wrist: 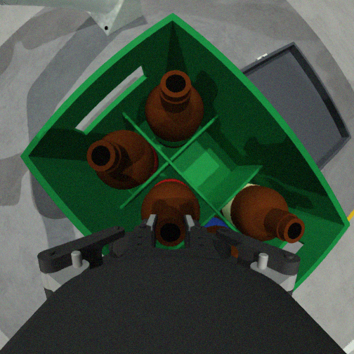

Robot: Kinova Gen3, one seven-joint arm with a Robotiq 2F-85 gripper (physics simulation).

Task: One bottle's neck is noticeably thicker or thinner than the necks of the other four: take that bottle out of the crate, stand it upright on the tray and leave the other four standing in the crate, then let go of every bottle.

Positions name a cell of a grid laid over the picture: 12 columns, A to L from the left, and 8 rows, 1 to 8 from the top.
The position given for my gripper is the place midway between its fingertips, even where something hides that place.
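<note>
There's my gripper (F6), then I can see a brown bottle (F5), and there's also a brown bottle (F3).
</note>
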